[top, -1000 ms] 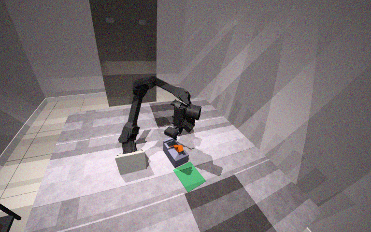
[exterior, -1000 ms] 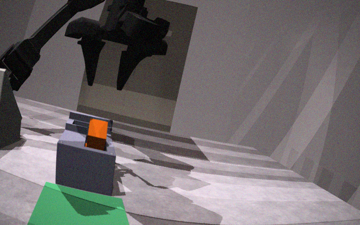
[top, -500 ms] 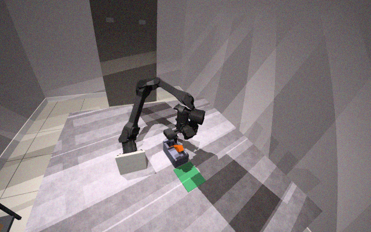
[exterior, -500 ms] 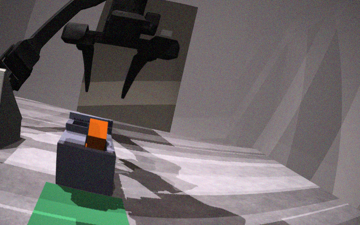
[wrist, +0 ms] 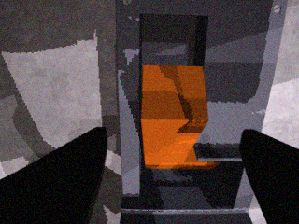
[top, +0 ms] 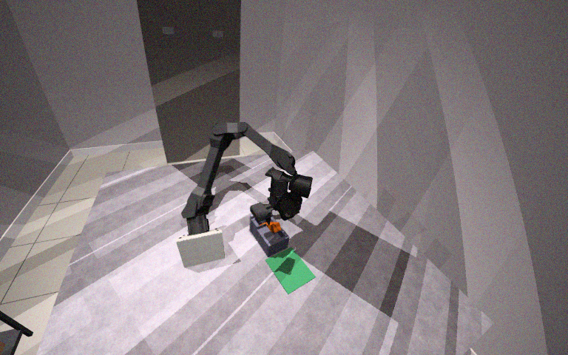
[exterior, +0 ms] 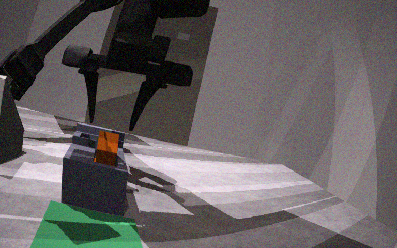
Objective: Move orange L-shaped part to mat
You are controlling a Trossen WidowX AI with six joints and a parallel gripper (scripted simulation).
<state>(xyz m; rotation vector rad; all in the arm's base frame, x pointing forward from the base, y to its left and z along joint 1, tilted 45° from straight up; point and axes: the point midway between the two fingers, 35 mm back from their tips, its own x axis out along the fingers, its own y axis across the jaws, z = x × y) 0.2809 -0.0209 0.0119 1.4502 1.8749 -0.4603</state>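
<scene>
Now: the orange l-shaped part 3 cm behind my gripper tip, 3 cm to the left of it and 7 cm below it. The rest, counted from my gripper tip: green mat (3 cm ahead, 14 cm to the right, 12 cm below).
</scene>
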